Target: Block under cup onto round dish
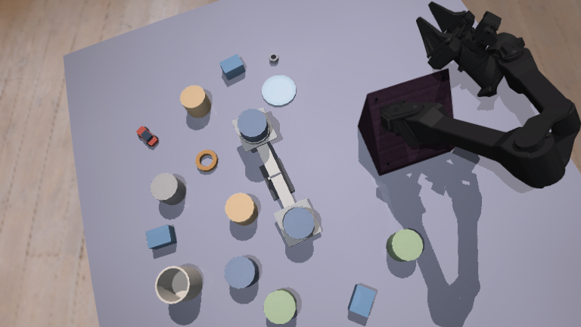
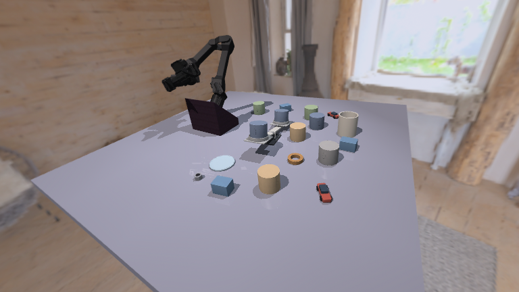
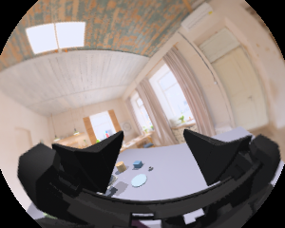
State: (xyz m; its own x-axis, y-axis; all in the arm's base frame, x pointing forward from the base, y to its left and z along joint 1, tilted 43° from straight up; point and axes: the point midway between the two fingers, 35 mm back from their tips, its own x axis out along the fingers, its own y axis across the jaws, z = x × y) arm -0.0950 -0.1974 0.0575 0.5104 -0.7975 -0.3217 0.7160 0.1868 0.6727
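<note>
Right now my gripper tip is 370 mm short of the block, 290 mm to the right of it and 270 mm above it. From my gripper tip the other things lie so: beam 400 mm ahead, 160 mm to the left, 280 mm below; round dish 310 mm ahead, 90 mm to the right, 310 mm below; nut 300 mm ahead, 200 mm to the right, 310 mm below.
</note>
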